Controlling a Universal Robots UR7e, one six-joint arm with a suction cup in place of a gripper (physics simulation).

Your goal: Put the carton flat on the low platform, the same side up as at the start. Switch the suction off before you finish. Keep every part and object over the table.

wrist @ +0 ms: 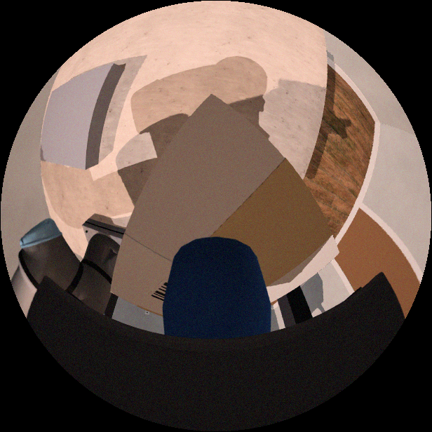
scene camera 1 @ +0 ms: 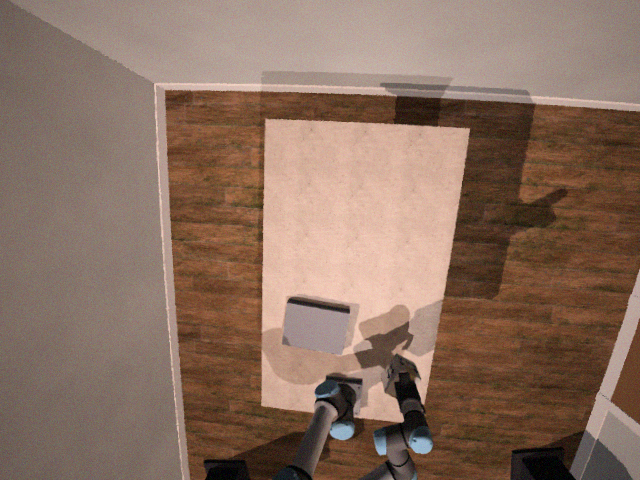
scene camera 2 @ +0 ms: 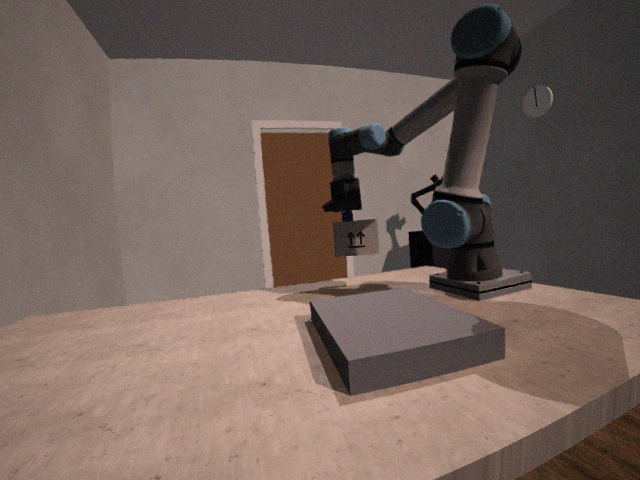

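Seen in the pictures: hand, tool point: (scene camera 2: 348, 225); arm's base, link origin: (scene camera 2: 474, 275).
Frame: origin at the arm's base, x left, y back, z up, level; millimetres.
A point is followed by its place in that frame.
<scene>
The carton (scene camera 1: 393, 383) {y -220, x -257, z 187 mm} (scene camera 2: 355, 237) {y -233, x -256, z 134 mm} (wrist: 200, 165) is a grey-brown box, roughly level in the air above the table; scene camera 2 shows two arrows pointing up on its side. In the wrist view its top has a darker brown part and a barcode. My gripper, a blue suction cup (scene camera 2: 347, 215) (wrist: 216, 280), is on the carton's top and holds it; its contact face is hidden. The low platform (scene camera 1: 316, 326) {y -430, x 77, z 7 mm} (scene camera 2: 403, 325) {y -439, x 162, z 7 mm} (wrist: 75, 115) is a flat grey block on the table. The carton hangs apart from it, to its right in scene camera 1.
The pale table (scene camera 1: 356, 206) {y -1001, x -194, z -41 mm} (scene camera 2: 180, 392) {y -771, x 71, z -41 mm} carries the platform and the arm's base (scene camera 2: 480, 284) {y -85, x 73, z -2 mm}. In scene camera 1 the base is below the platform, near the table's lower edge. The carton hangs near the table's right edge there. A brown door (scene camera 2: 299, 206) is in the wall behind.
</scene>
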